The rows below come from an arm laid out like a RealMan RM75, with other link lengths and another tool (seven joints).
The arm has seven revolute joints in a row. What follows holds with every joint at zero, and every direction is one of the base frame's.
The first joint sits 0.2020 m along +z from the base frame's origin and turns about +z.
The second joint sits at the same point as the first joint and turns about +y.
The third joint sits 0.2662 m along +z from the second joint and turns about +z.
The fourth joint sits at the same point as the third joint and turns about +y.
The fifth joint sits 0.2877 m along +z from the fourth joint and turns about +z.
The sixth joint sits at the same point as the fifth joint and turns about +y.
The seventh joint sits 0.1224 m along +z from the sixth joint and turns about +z.
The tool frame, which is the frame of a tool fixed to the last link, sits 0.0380 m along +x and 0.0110 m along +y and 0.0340 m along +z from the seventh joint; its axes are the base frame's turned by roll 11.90, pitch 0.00 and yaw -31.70 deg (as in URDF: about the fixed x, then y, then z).
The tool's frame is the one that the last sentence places.
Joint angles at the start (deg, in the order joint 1, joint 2, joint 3, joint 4, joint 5, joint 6, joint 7): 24.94 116.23 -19.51 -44.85 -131.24 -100.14 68.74
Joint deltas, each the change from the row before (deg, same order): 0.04 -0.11 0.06 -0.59 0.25 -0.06 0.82; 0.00 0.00 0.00 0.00 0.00 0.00 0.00; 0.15 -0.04 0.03 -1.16 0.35 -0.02 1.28; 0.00 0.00 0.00 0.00 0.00 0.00 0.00; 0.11 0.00 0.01 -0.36 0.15 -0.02 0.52; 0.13 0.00 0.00 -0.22 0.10 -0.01 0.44; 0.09 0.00 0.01 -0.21 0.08 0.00 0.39; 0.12 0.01 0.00 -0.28 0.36 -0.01 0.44; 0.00 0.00 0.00 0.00 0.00 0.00 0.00
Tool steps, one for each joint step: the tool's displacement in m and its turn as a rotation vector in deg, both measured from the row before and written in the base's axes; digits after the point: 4 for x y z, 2 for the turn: -0.0009 0.0014 0.0040 0.34 0.00 -0.41; 0.0000 0.0000 0.0000 0.00 0.00 0.00; -0.0023 0.0030 0.0061 0.58 -0.15 -0.50; 0.0000 0.0000 0.0000 0.00 0.00 0.00; -0.0013 0.0014 0.0018 0.17 0.06 -0.17; -0.0012 0.0012 0.0011 0.07 0.09 -0.14; -0.0009 0.0009 0.0010 0.08 0.07 -0.16; -0.0017 0.0017 0.0015 0.29 0.22 -0.05; 0.0000 0.0000 0.0000 0.00 0.00 0.00
